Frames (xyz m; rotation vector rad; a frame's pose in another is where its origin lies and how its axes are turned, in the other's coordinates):
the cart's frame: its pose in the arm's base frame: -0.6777 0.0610 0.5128 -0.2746 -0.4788 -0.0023
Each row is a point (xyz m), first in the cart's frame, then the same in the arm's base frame.
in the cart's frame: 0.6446 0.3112 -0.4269
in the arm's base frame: 0.1095 0.2891 0.3617
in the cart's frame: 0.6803 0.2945 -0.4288
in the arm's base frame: 0.1410 0.2747 0.3807
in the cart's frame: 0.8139 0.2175 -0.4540
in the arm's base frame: 0.2660 0.2022 0.4401
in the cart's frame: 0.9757 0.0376 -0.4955
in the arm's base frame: 0.4167 0.0281 0.5252
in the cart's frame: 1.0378 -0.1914 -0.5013
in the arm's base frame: 0.4593 -0.1902 0.6081
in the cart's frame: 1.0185 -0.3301 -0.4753
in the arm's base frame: 0.4212 -0.3182 0.6576
